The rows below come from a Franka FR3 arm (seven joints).
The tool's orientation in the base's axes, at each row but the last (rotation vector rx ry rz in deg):
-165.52, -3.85, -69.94
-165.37, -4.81, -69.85
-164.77, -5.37, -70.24
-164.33, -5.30, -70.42
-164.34, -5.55, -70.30
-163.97, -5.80, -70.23
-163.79, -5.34, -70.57
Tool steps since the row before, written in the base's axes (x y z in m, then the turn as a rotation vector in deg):
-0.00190, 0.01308, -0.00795, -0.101, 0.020, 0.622
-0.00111, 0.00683, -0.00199, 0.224, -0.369, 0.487
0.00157, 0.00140, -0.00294, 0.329, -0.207, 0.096
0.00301, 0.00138, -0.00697, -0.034, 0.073, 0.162
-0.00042, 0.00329, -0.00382, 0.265, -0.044, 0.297
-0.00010, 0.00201, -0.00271, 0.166, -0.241, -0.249
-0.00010, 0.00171, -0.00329, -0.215, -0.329, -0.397
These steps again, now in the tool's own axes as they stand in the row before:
-0.00653, -0.01324, 0.00446, 0.376, -0.016, -0.506
-0.00188, -0.00691, 0.00078, 0.488, 0.387, -0.189
-0.00097, -0.00133, 0.00322, 0.286, 0.228, 0.163
-0.00291, -0.00123, 0.00704, 0.097, -0.074, -0.133
-0.00289, -0.00333, 0.00248, 0.395, 0.063, -0.016
-0.00193, -0.00201, 0.00190, -0.078, 0.252, 0.280
-0.00238, -0.00171, 0.00227, -0.450, 0.315, 0.101

